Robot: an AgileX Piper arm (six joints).
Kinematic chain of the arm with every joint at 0, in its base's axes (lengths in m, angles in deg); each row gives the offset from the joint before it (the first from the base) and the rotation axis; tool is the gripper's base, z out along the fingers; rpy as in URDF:
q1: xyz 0 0 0.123 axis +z
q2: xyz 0 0 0 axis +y
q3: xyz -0.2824 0 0.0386 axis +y
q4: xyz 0.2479 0 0.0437 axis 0.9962 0 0.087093
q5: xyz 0 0 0 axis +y
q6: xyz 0.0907 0 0.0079 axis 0.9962 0 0.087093
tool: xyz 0 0 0 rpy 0 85.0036 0
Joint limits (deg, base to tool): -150..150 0..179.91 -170..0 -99.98..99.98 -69.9..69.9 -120..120
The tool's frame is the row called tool.
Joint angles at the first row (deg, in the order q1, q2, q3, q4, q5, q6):
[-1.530, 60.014, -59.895, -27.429, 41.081, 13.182]
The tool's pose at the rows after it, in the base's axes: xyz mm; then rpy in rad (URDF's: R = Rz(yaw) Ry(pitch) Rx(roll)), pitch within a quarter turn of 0, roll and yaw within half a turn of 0:
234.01 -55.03 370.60 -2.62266 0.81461 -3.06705
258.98 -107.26 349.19 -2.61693 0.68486 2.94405
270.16 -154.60 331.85 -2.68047 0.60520 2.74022
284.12 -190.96 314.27 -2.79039 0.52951 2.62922
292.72 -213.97 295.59 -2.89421 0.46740 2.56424
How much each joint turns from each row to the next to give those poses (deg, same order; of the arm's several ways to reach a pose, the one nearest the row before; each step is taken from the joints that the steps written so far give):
[-3.179, 6.668, -3.004, -5.226, 5.401, 3.946]
[-8.830, 10.229, -4.795, -4.750, 5.618, 6.074]
[-8.639, 7.555, -4.751, 3.367, 1.786, -0.738]
[-6.375, 7.225, -5.587, 8.394, 0.233, -6.009]
[-4.033, 5.114, -3.206, 7.774, -0.002, -5.298]

